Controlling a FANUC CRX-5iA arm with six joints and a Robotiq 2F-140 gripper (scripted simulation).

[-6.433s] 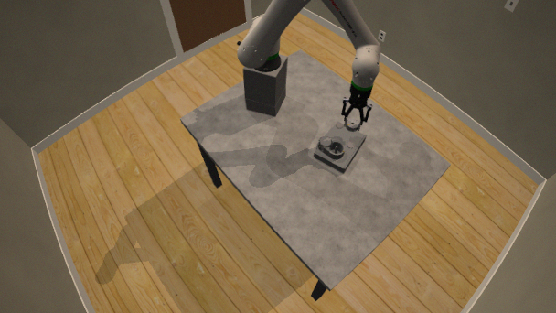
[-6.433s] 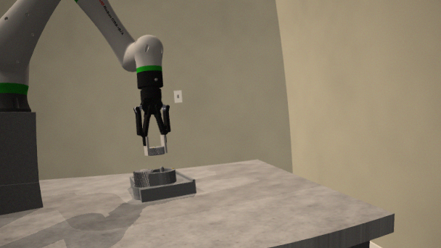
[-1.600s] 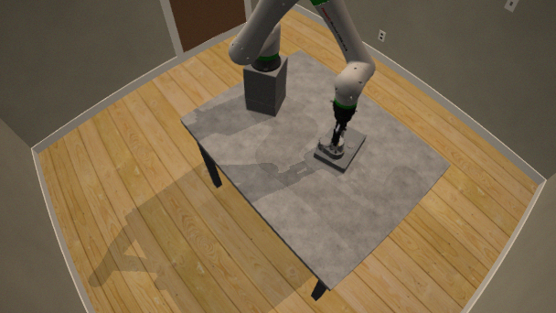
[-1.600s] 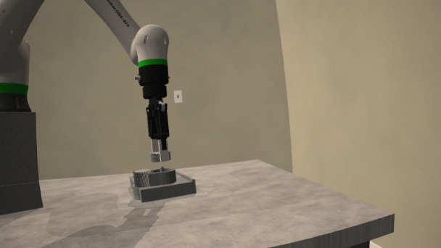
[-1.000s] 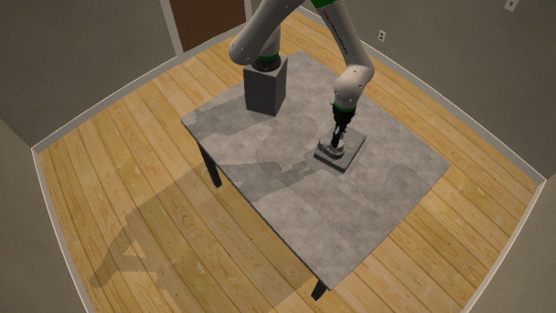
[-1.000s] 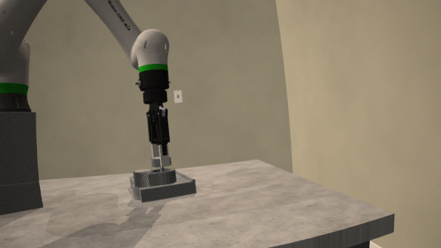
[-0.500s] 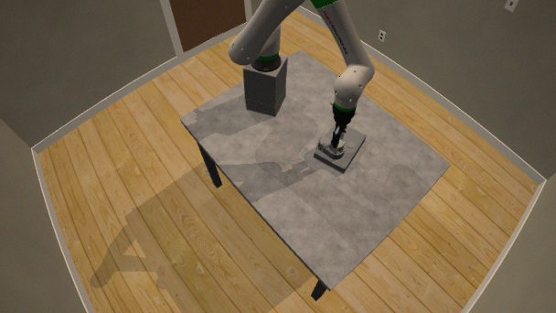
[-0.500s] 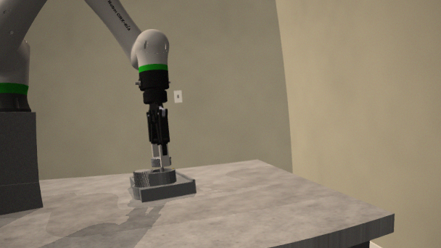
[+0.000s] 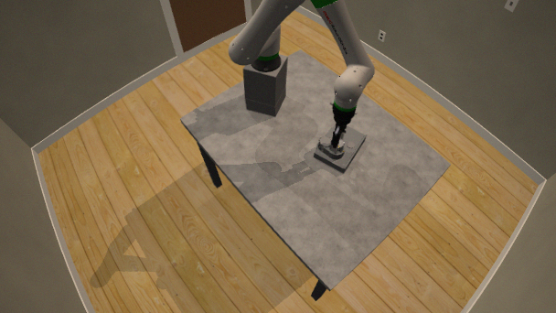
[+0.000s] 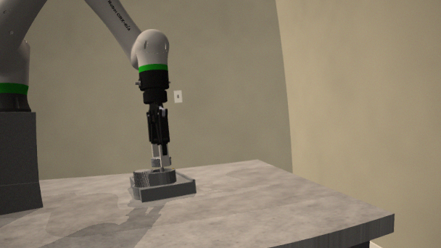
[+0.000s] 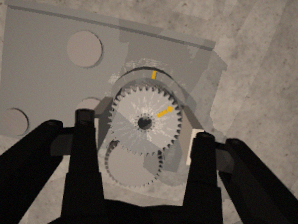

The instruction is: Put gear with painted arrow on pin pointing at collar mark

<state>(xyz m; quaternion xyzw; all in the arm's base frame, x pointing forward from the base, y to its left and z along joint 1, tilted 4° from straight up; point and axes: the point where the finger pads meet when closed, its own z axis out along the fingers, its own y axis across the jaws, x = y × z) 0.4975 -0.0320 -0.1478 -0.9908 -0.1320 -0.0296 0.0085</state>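
The loose gear lies 2 cm below my hand.
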